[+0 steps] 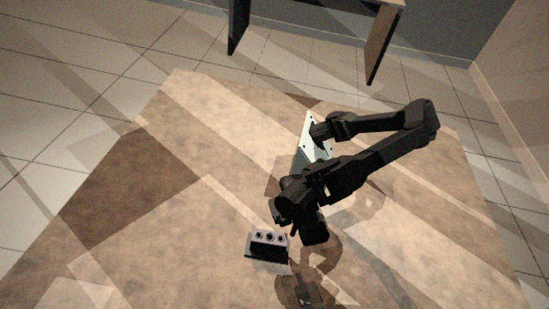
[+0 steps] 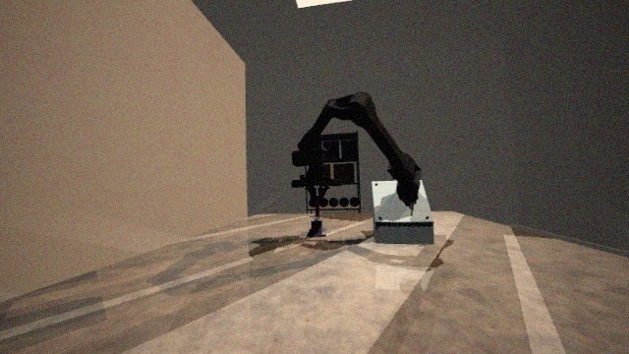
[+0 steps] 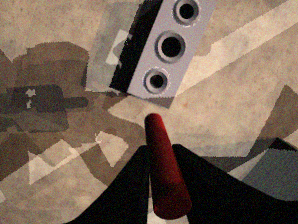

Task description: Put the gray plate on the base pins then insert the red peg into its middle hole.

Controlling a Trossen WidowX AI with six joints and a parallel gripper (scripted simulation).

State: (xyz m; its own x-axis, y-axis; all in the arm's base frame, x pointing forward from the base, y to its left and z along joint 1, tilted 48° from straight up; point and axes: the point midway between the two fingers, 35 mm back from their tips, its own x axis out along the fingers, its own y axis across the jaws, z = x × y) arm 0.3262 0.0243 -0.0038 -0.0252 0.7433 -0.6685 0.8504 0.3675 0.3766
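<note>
The gray plate lies 2 cm ahead of my gripper tip, 6 cm to the right of it and 7 cm below it. Round my gripper tip: flat base 2 cm ahead, 6 cm to the right, 11 cm below; red peg right at my gripper tip.
</note>
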